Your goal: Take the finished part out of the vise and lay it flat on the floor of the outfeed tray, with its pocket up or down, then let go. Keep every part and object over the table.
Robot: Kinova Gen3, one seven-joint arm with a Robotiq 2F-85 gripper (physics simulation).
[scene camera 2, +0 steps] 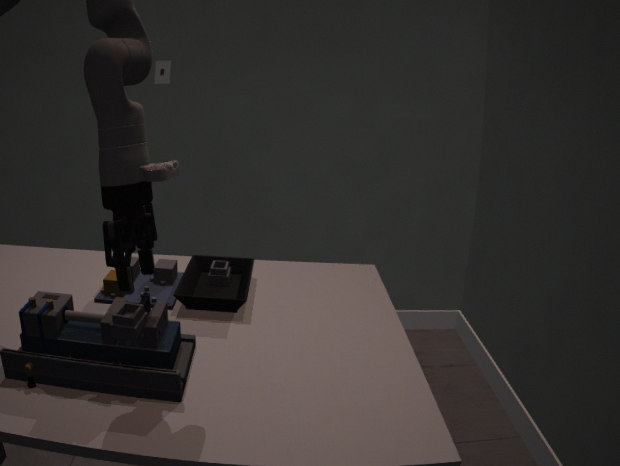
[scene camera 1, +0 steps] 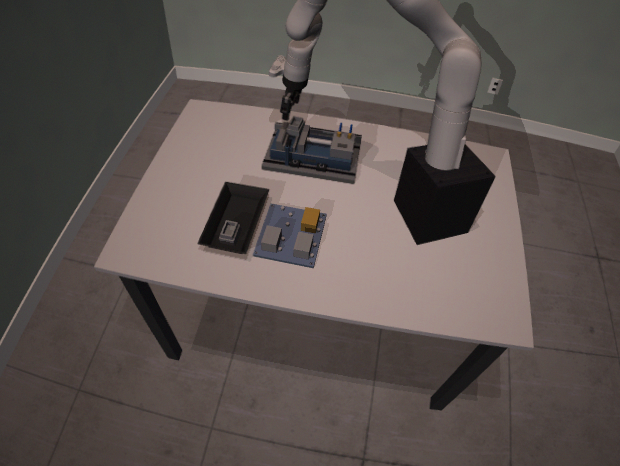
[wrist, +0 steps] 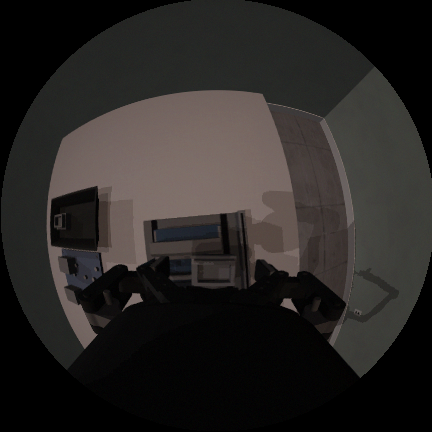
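Seen in the pictures: gripper, between the fingertips: [scene camera 2: 138, 283] [scene camera 1: 290, 110] [wrist: 211, 267]; arm's base, origin of its link: [scene camera 1: 441, 160].
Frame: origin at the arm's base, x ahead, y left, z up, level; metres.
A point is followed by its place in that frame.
The finished part, grey with a rectangular pocket facing up [scene camera 1: 296, 123] @(y -0.201, x 0.442, z -0.129 m) [scene camera 2: 128, 314] @(y -0.179, x 0.438, z -0.129 m) [wrist: 214, 271] @(y -0.194, x 0.442, z -0.129 m), sits between the jaws of the blue and grey vise [scene camera 1: 320, 156] @(y -0.107, x 0.343, z -0.169 m) [scene camera 2: 100, 341] @(y -0.201, x 0.393, z -0.170 m) [wrist: 187, 233] @(y -0.158, x 0.496, z -0.170 m). My gripper [scene camera 1: 288, 113] @(y -0.190, x 0.461, z -0.073 m) [scene camera 2: 135, 276] @(y -0.190, x 0.461, z -0.073 m) [wrist: 211, 267] @(y -0.190, x 0.461, z -0.073 m) is open and empty, pointing down above the vise. In the wrist view the part shows between the two spread fingers, its near edge hidden by the gripper; its exact height above the part is hard to tell. The black outfeed tray [scene camera 1: 212, 215] @(y 0.183, x 0.599, z -0.190 m) [scene camera 2: 213, 303] @(y 0.059, x 0.542, z -0.203 m) [wrist: 96, 220] @(y 0.059, x 0.531, z -0.206 m) holds another grey pocketed part [scene camera 1: 229, 230] @(y 0.218, x 0.537, z -0.197 m) [scene camera 2: 219, 273] @(y 0.195, x 0.538, z -0.193 m) [wrist: 60, 221] @(y 0.224, x 0.535, z -0.199 m) near one end.
A blue board [scene camera 1: 288, 254] @(y 0.242, x 0.362, z -0.222 m) [scene camera 2: 162, 294] @(y 0.128, x 0.426, z -0.222 m) stands beside the tray with two grey blocks [scene camera 1: 271, 239] @(y 0.229, x 0.412, z -0.186 m) [scene camera 1: 303, 245] @(y 0.228, x 0.324, z -0.186 m) and a yellow block [scene camera 1: 310, 219] @(y 0.136, x 0.324, z -0.186 m). A dark upright handle [scene camera 1: 287, 154] @(y -0.081, x 0.443, z -0.160 m) [scene camera 2: 145, 300] @(y -0.107, x 0.449, z -0.135 m) is at the vise's tray side. The arm's black pedestal [scene camera 1: 441, 205] @(y 0.106, x -0.017, z -0.063 m) stands at the right.
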